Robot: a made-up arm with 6 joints. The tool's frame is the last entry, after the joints. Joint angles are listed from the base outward.
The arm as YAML. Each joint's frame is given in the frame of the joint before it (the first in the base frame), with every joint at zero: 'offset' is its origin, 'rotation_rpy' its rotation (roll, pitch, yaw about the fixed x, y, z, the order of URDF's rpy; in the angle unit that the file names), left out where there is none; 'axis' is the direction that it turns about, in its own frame. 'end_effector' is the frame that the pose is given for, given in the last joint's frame.
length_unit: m
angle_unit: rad
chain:
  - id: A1
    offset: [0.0, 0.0, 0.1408]
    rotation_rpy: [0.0, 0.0, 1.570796]
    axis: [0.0, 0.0, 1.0]
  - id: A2
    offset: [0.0, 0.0, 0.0]
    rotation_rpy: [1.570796, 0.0, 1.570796]
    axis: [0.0, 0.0, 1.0]
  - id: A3
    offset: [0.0, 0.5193, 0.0]
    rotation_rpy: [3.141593, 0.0, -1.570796]
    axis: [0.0, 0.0, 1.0]
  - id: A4
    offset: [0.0, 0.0, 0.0]
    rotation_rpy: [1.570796, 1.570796, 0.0]
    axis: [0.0, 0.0, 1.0]
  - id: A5
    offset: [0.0, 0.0, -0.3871]
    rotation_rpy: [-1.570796, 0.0, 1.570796]
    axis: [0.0, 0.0, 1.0]
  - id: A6
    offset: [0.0, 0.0, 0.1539]
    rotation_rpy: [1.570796, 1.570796, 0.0]
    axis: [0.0, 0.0, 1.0]
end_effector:
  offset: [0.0, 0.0, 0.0]
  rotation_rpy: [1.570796, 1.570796, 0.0]
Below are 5 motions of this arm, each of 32 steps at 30 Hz.
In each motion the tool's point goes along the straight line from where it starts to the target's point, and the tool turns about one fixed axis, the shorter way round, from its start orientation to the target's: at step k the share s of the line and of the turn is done. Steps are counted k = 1, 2, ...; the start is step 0. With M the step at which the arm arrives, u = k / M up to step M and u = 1 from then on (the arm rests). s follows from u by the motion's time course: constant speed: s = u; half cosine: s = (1 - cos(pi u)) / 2; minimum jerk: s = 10 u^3 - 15 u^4 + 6 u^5.
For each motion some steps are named. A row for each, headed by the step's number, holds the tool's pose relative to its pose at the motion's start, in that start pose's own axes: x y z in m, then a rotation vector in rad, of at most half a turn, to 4 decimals.
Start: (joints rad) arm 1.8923 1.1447 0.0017 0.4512 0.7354 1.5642
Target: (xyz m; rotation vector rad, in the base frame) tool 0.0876 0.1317 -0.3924 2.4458 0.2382 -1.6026
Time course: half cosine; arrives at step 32
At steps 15, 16, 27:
15: -0.1480 0.2570 0.1453 0.1294 0.1959 0.5947
16: -0.1641 0.2849 0.1611 0.1434 0.2172 0.6593
27: -0.3088 0.5362 0.3032 0.2700 0.4087 1.2408

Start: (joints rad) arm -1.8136 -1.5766 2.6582 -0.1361 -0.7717 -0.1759
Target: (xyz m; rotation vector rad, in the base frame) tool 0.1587 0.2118 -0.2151 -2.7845 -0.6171 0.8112
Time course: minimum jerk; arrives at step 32
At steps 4, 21, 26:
4: -0.0067 0.0053 0.0013 0.0058 0.0004 0.0108
21: -0.3214 0.2562 0.0640 0.2779 0.0204 0.5213
26: -0.3947 0.3147 0.0786 0.3413 0.0250 0.6403

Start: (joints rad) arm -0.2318 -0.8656 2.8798 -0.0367 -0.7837 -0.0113
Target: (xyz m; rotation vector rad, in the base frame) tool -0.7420 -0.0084 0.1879 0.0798 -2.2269 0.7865
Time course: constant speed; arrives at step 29
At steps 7, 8, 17, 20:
7: -0.0027 -0.0053 0.0180 0.1736 0.1280 -0.0582
8: -0.0030 -0.0060 0.0206 0.1984 0.1463 -0.0665
17: -0.0065 -0.0128 0.0437 0.4216 0.3109 -0.1413
20: -0.0076 -0.0150 0.0514 0.4960 0.3658 -0.1662

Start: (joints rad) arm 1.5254 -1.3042 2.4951 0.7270 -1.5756 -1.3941
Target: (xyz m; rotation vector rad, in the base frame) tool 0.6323 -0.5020 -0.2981 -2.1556 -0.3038 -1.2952
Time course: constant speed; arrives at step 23
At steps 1, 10, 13, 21, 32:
1: 0.0036 -0.0074 0.0274 0.0203 0.0038 -0.0211
10: 0.0356 -0.0740 0.2736 0.2029 0.0381 -0.2108
13: 0.0463 -0.0963 0.3556 0.2638 0.0495 -0.2741
21: 0.0748 -0.1555 0.5745 0.4261 0.0800 -0.4428
32: 0.0819 -0.1703 0.6292 0.4667 0.0876 -0.4849

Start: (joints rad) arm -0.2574 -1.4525 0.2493 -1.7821 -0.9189 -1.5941
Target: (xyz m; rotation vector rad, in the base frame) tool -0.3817 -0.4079 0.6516 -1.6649 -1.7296 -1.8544
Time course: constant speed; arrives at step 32
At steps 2, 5, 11, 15, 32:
2: -0.0261 0.0220 0.0022 0.0545 0.0287 0.0092
5: -0.0653 0.0550 0.0055 0.1362 0.0718 0.0229
11: -0.1436 0.1211 0.0120 0.2995 0.1580 0.0505
15: -0.1958 0.1651 0.0164 0.4085 0.2154 0.0688
32: -0.4176 0.3522 0.0349 0.8714 0.4595 0.1469

